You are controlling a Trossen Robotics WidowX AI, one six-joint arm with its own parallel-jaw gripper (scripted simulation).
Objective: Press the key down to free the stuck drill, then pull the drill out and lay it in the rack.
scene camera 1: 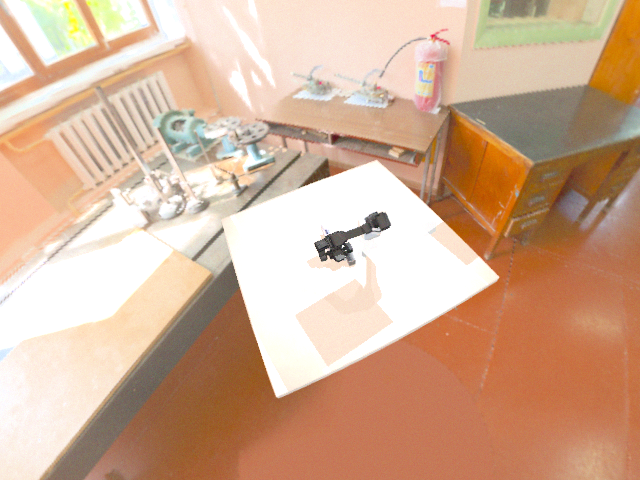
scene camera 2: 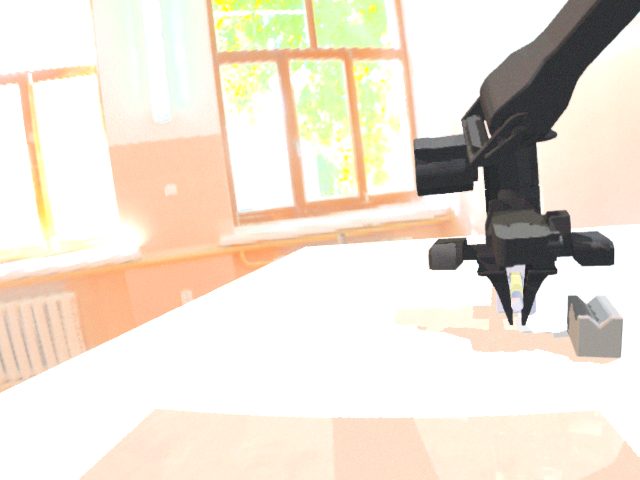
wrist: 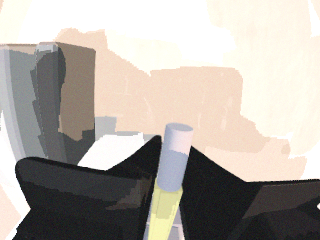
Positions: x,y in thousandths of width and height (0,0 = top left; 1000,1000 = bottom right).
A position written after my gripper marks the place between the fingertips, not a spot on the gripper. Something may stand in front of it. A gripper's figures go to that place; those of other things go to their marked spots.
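My gripper (wrist: 523,594) is 10 cm from the lens, and there's a grey v-notched rack (wrist: 170,344) that's 7 cm from the lens.
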